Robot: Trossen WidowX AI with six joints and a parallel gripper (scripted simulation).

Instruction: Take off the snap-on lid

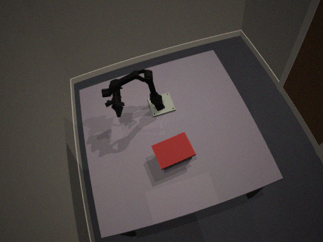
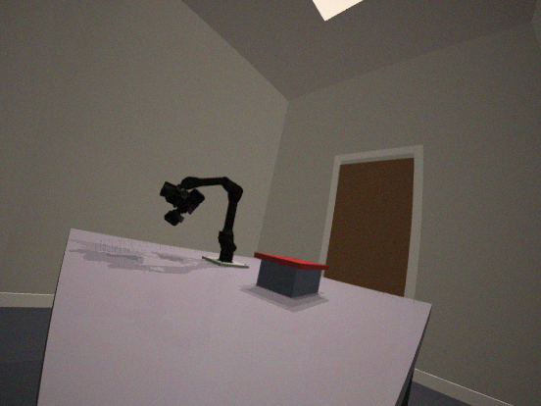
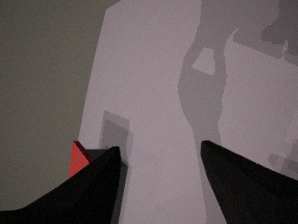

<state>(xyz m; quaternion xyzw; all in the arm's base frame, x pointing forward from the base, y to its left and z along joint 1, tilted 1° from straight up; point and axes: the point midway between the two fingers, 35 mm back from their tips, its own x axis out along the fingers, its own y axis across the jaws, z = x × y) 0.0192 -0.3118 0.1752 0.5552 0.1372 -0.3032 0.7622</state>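
Right now my gripper tip is 38 cm short of the red lid, 24 cm to the right of it and 7 cm above it. From my gripper tip the other things lie so: grey storage box 38 cm ahead, 24 cm to the left, 12 cm below.
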